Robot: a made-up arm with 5 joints.
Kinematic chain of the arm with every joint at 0, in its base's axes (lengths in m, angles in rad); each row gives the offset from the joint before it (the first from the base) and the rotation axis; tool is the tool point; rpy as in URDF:
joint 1: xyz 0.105 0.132 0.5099 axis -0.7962 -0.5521 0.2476
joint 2: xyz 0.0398 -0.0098 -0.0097 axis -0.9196 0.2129 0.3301
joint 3: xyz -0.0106 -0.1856 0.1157 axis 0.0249 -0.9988 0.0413
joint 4: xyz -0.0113 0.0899 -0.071 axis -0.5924 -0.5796 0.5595
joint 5: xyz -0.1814 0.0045 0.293 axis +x
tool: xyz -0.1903 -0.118 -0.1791 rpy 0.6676 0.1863 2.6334
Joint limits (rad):
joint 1: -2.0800..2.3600
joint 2: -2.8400..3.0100
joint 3: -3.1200..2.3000
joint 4: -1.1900..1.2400
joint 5: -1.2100..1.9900
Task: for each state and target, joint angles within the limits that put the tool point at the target. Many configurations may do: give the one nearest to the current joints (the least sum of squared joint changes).
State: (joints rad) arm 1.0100 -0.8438 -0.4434 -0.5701 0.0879
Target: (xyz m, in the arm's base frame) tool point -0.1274 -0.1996 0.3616
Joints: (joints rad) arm 1.3153 -1.1786 0.0770 -0.2068 -0.0216
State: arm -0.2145 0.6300 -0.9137 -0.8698 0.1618
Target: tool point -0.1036 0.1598 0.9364
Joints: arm 0.1548 0.4120 -0.4899 -0.5738 -0.0127
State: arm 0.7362 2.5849 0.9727 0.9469 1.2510
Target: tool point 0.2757 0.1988 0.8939
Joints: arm 0.5914 2.4088 1.0558 1.1519 1.4676
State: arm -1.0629 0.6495 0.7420 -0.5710 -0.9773
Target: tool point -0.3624 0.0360 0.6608
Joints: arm -1.7460 -0.2382 0.8216 -0.5043 -0.8949
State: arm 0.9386 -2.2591 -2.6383 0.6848 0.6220
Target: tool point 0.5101 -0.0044 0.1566
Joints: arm 0.9154 -2.8400 -2.6575 1.0022 -0.3078
